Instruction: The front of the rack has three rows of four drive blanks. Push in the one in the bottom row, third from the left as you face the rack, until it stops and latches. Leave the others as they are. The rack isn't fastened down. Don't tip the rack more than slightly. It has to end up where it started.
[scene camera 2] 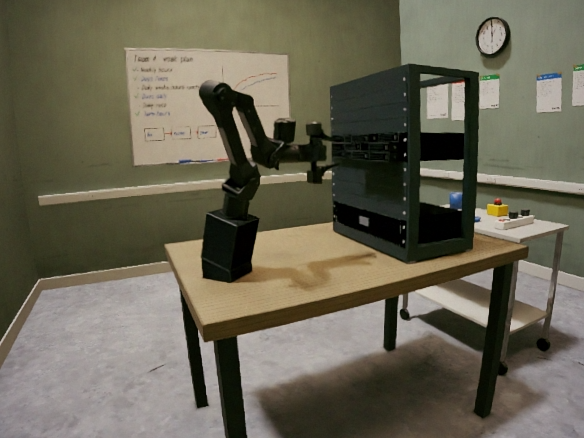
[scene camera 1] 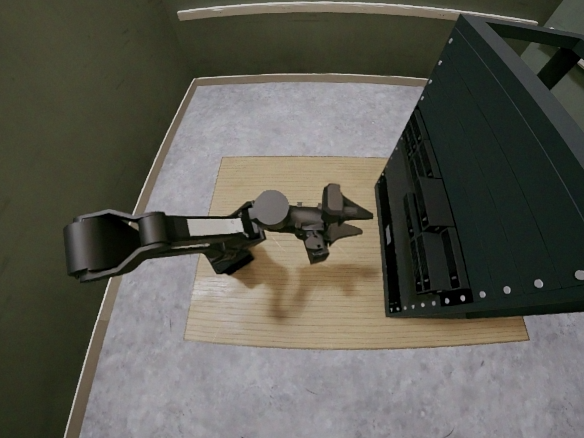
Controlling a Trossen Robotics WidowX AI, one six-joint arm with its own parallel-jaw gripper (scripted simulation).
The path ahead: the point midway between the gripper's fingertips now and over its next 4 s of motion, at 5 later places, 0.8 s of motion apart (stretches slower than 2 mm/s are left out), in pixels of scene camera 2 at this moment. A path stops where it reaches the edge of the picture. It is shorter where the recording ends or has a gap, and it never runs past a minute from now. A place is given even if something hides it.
My gripper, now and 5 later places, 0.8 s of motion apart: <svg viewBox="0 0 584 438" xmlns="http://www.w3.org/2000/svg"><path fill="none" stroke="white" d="M338 152L342 153L349 155L357 155L361 155L365 155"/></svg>
